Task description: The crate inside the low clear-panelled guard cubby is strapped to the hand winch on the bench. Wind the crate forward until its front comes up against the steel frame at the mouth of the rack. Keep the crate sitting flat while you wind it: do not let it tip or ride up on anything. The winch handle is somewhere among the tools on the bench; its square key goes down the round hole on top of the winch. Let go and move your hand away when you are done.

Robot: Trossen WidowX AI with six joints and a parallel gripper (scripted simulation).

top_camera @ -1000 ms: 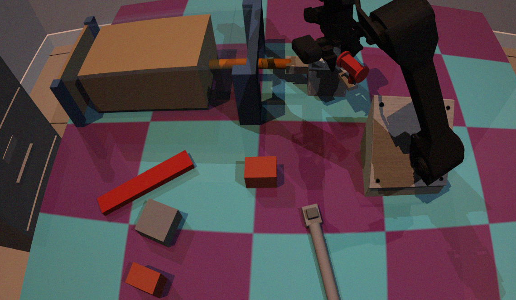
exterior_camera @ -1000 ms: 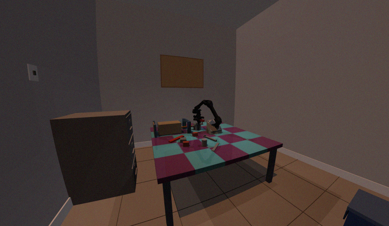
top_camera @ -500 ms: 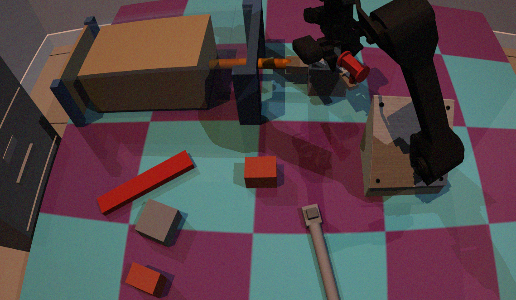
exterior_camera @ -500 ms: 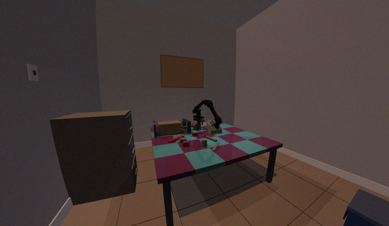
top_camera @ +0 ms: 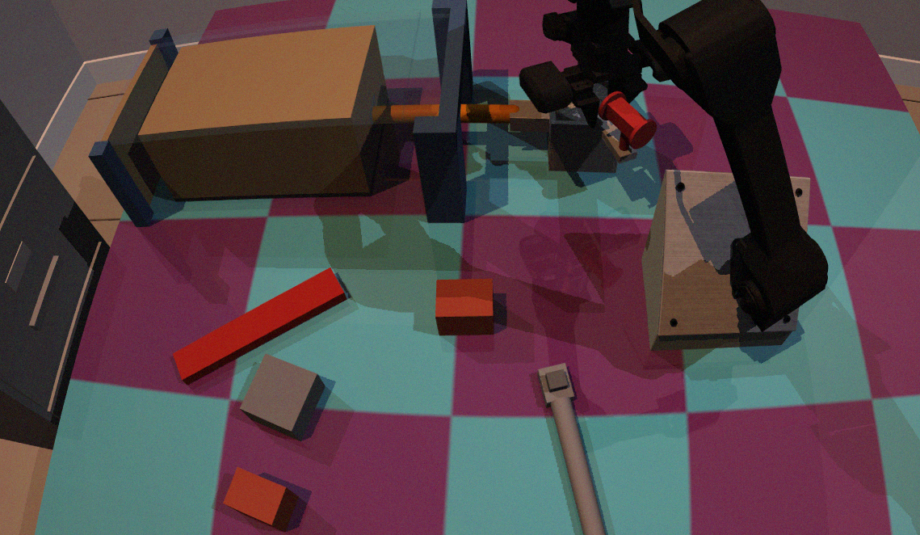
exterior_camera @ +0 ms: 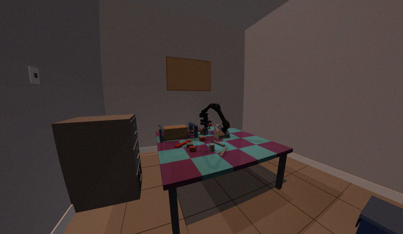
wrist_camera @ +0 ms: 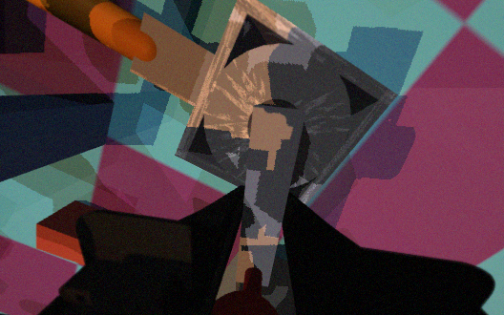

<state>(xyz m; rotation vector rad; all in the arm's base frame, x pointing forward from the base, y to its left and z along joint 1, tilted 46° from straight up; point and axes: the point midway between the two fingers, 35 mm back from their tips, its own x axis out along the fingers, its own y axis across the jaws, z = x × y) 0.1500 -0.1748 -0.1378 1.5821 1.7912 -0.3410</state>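
Now: gripper tip 10 mm past the grey crank handle, 20 mm to the right of it and 20 mm below it. The rest, counted from my gripper tip: blue steel frame (170 mm ahead, 50 mm to the right, 20 mm above); red knob (20 mm behind, 50 mm to the left, 50 mm above); grey winch (50 mm to the right, 60 mm below).
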